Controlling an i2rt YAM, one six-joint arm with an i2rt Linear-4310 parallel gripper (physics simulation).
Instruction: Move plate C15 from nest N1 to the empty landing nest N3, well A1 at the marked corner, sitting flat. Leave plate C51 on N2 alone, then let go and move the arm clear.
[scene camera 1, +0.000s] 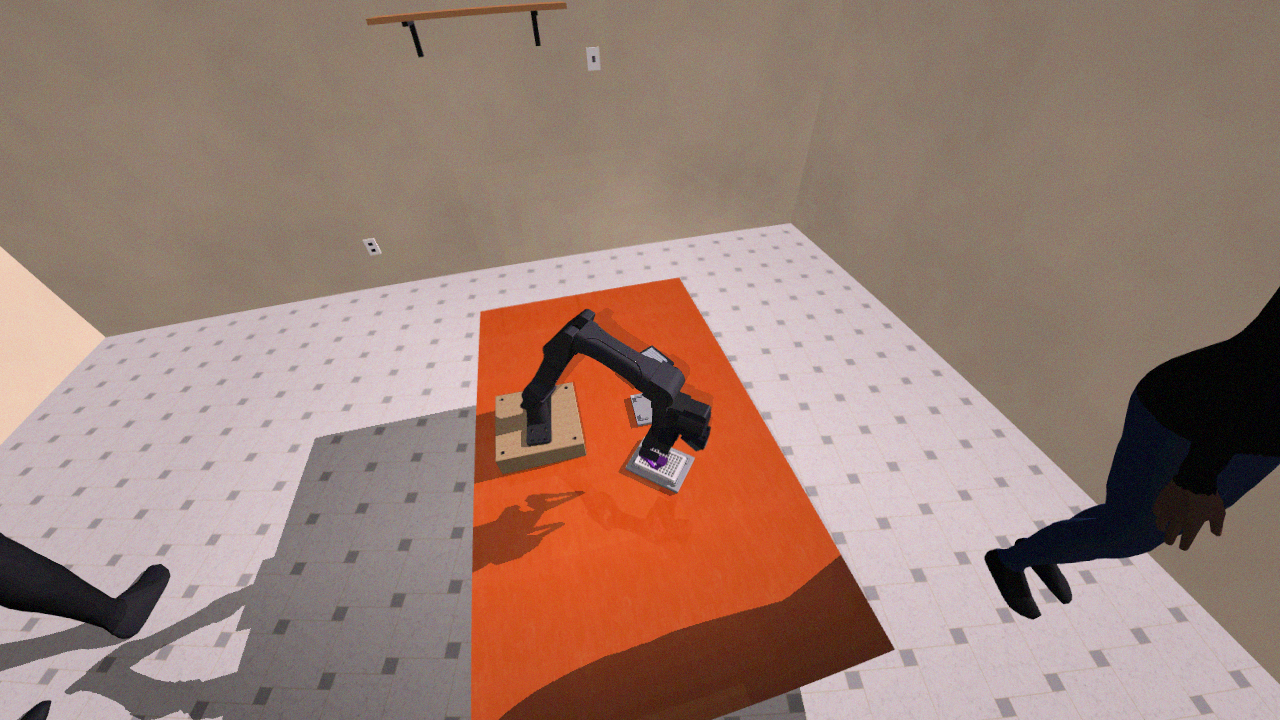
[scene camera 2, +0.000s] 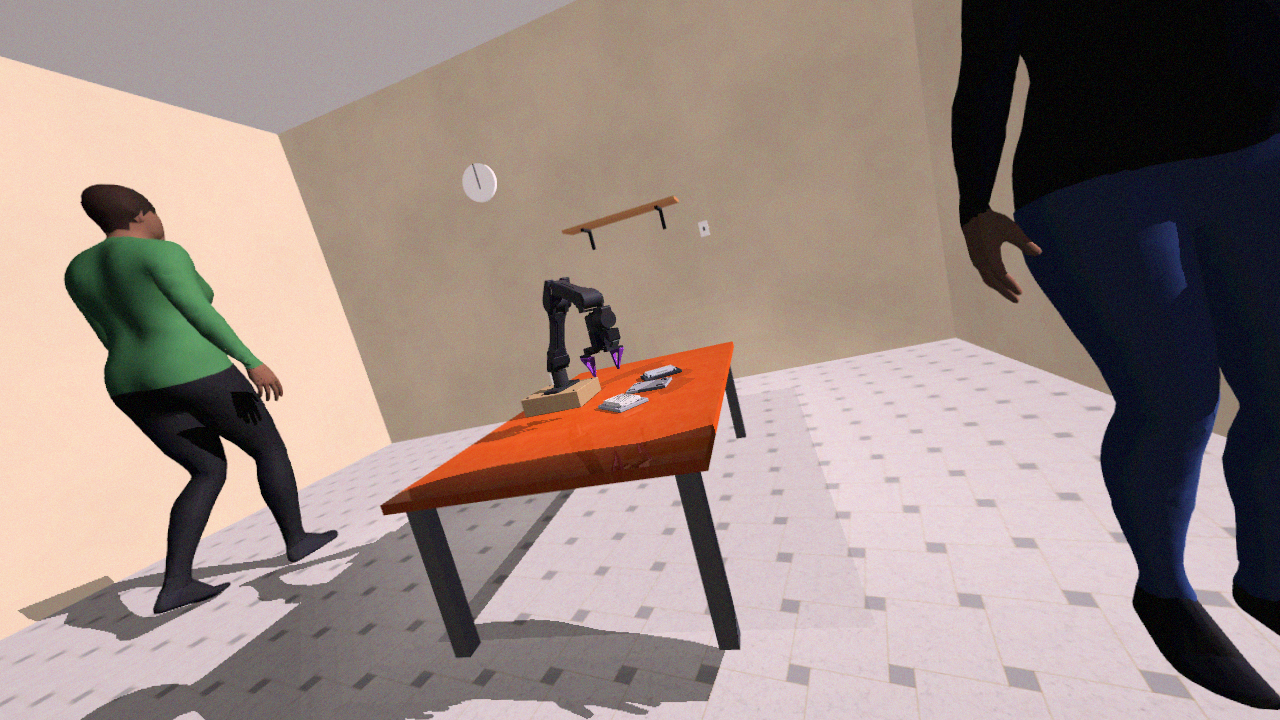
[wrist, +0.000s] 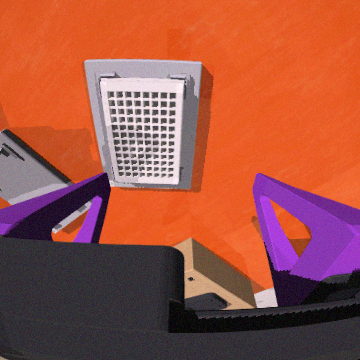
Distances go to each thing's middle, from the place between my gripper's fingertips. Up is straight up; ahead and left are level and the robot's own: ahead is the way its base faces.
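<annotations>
My hand: 5 cm to the right of the grey well plate (scene camera 1: 670, 472), 1 cm short of it, 11 cm above it.
</annotations>
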